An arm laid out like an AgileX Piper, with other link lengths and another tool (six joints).
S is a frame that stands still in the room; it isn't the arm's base.
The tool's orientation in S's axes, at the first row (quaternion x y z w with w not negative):
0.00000 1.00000 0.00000 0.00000
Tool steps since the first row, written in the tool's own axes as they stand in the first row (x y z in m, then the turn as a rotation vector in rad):
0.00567 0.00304 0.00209 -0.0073 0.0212 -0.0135
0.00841 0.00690 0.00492 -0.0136 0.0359 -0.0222
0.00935 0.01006 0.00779 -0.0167 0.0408 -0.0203
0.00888 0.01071 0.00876 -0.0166 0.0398 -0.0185
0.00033 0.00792 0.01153 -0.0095 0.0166 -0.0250
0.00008 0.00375 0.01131 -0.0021 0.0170 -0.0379
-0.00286 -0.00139 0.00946 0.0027 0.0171 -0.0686
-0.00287 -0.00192 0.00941 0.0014 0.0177 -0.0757
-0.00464 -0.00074 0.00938 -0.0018 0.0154 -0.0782
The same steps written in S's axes. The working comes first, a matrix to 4 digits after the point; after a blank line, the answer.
The tool's axes in the first row as the columns of a matrix, in S's axes (used below as rounded here):
-1.0000 0.0000 0.0000
0.0000 1.0000 0.0000
0.0000 0.0000 -1.0000

-0.00567 0.00304 -0.00209 0.0073 0.0212 0.0135
-0.00841 0.00690 -0.00492 0.0136 0.0359 0.0222
-0.00935 0.01006 -0.00779 0.0167 0.0408 0.0203
-0.00888 0.01071 -0.00876 0.0166 0.0398 0.0185
-0.00033 0.00792 -0.01153 0.0095 0.0166 0.0250
-0.00008 0.00375 -0.01131 0.0021 0.0170 0.0379
0.00286 -0.00139 -0.00946 -0.0027 0.0171 0.0686
0.00287 -0.00192 -0.00941 -0.0014 0.0177 0.0757
0.00464 -0.00074 -0.00938 0.0018 0.0154 0.0782

